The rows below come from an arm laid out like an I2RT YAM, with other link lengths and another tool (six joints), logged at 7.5 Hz.
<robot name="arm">
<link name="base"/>
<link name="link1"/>
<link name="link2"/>
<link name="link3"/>
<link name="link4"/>
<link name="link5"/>
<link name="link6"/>
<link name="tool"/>
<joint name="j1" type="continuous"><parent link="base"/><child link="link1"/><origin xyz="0.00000 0.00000 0.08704" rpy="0.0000 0.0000 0.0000"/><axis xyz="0 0 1"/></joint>
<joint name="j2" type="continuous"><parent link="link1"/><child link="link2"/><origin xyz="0.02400 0.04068 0.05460" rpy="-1.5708 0.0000 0.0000"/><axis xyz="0 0 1"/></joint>
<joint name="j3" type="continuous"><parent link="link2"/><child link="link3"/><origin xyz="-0.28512 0.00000 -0.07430" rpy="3.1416 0.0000 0.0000"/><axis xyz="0 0 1"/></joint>
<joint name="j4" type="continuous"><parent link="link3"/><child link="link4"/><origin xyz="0.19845 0.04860 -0.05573" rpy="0.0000 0.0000 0.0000"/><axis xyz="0 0 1"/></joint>
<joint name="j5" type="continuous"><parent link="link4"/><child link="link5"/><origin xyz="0.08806 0.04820 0.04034" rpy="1.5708 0.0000 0.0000"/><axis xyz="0 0 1"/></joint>
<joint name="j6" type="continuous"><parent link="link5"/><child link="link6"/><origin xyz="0.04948 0.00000 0.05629" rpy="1.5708 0.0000 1.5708"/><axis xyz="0 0 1"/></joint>
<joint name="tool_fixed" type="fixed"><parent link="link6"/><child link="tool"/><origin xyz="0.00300 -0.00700 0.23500" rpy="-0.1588 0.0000 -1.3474"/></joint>
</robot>
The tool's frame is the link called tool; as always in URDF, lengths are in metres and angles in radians. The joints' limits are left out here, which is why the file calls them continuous.
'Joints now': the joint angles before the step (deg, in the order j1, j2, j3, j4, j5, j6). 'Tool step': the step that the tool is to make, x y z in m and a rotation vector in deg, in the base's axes. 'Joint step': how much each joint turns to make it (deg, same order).
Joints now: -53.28 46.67 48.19 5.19 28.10 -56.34
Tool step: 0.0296 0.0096 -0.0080 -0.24 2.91 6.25
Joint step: -0.07 -1.08 -1.43 -0.39 -6.56 -1.94
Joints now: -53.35 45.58 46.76 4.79 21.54 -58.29
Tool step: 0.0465 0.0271 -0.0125 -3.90 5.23 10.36
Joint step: -0.01 -2.96 -6.62 5.19 -11.08 -5.47
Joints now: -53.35 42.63 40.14 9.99 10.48 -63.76
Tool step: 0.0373 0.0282 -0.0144 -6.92 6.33 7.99
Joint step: -0.03 -1.59 -8.65 9.65 -9.35 -7.91
